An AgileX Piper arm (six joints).
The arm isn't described. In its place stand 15 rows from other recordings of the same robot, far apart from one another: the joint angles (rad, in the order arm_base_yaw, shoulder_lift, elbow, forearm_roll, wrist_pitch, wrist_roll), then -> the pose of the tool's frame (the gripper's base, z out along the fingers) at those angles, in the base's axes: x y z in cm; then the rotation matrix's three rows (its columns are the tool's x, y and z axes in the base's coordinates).
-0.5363, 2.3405, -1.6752, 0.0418, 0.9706, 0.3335 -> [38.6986, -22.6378, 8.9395], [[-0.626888, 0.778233, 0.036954], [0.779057, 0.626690, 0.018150], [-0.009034, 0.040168, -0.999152]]
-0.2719, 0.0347, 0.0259, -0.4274, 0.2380, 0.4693 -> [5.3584, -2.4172, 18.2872], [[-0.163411, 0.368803, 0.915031], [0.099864, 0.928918, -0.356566], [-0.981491, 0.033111, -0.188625]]
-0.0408, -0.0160, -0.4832, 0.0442, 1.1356, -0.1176 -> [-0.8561, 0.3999, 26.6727], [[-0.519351, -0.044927, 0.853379], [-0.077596, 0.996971, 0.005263], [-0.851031, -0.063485, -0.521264]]
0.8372, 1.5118, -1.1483, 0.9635, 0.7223, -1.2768 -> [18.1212, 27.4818, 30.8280], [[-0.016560, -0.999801, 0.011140], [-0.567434, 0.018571, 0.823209], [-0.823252, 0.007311, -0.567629]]
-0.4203, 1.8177, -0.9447, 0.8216, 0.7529, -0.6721 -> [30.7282, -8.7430, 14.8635], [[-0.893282, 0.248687, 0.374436], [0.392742, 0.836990, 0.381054], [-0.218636, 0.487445, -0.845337]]
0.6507, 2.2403, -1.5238, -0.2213, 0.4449, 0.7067 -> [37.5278, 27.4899, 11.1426], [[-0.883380, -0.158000, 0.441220], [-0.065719, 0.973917, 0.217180], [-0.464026, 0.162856, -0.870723]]
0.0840, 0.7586, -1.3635, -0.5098, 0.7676, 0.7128 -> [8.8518, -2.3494, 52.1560], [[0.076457, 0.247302, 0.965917], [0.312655, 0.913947, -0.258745], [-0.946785, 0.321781, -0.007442]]
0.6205, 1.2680, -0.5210, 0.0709, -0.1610, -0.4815 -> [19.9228, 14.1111, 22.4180], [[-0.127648, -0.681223, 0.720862], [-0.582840, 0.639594, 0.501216], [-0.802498, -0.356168, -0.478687]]
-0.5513, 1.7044, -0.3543, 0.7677, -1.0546, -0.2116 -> [17.6258, -17.2903, 13.9900], [[-0.084364, 0.943981, 0.319034], [0.267900, 0.329874, -0.905214], [-0.959746, 0.009101, -0.280722]]
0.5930, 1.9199, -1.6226, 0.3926, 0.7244, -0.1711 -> [35.0107, 26.3763, 27.5660], [[-0.728668, -0.582741, 0.359800], [-0.340289, 0.763982, 0.548210], [-0.594345, 0.277027, -0.754990]]
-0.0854, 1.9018, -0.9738, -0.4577, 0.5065, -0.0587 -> [33.2567, -4.8049, 11.9624], [[-0.921334, -0.306144, 0.239624], [-0.361098, 0.902258, -0.235666], [-0.144056, -0.303655, -0.941829]]
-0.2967, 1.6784, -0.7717, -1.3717, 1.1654, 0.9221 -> [23.2666, -15.6849, 19.3861], [[-0.963451, 0.232570, -0.132943], [0.215129, 0.375988, -0.901306], [-0.159632, -0.896964, -0.412278]]
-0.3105, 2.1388, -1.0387, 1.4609, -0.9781, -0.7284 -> [32.9198, -18.4424, 10.0452], [[-0.155122, 0.982493, 0.103176], [0.408244, 0.158858, -0.898944], [-0.899597, -0.097325, -0.425739]]
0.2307, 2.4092, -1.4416, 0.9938, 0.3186, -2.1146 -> [43.7965, 12.7410, 2.7256], [[-0.035745, -0.915603, 0.400492], [-0.910933, 0.194665, 0.363739], [-0.411002, -0.351820, -0.841011]]
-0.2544, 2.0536, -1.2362, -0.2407, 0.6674, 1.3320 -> [36.7836, -10.9523, 11.5890], [[-0.145230, 0.979274, 0.141175], [0.966998, 0.170680, -0.189163], [-0.209338, 0.109044, -0.971744]]
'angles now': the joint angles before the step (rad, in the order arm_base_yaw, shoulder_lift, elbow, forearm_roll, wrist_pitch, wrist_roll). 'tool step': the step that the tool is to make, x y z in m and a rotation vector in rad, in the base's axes. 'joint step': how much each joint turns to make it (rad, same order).
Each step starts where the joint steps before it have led.
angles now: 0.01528, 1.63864, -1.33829, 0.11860, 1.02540, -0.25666
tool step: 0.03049, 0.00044, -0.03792, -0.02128, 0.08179, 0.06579
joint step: 0.00001, 0.15464, -0.06027, 0.00000, -0.00523, -0.06963
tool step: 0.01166, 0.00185, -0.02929, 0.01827, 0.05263, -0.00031
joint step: -0.00002, 0.08174, -0.00200, 0.02419, -0.02635, -0.01151
